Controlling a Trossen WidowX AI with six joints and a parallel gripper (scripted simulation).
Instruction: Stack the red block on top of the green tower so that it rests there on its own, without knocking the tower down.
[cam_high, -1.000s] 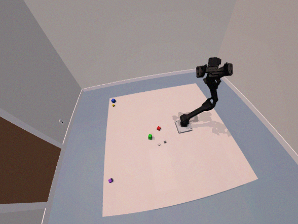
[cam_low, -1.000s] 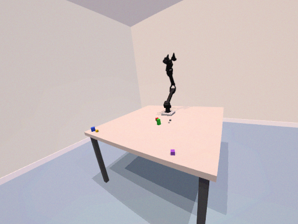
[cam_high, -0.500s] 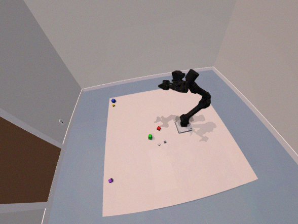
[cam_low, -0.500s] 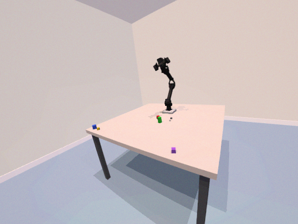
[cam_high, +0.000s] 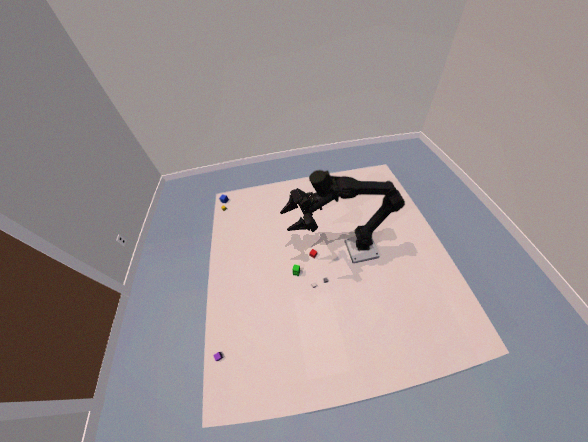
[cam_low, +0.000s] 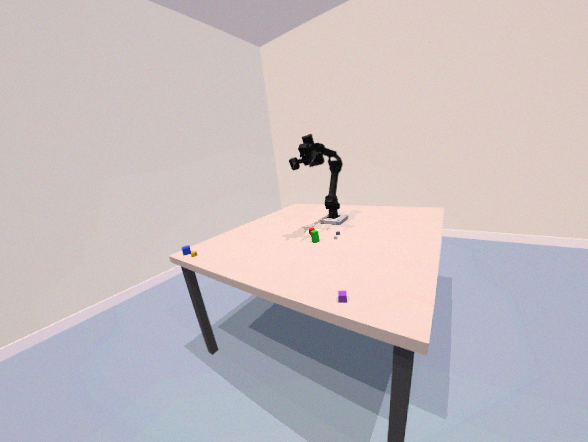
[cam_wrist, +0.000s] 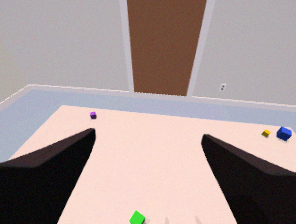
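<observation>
Now: gripper tip 38 cm above the red block, 11 cm past it and 7 cm to the left of it. The rest, counted from my gripper tip: purple block: 42 cm to the left, 39 cm below, 33 cm ahead; blue block: 53 cm to the right, 47 cm ahead, 38 cm below; small yellow block: 46 cm ahead, 45 cm to the right, 39 cm below.
</observation>
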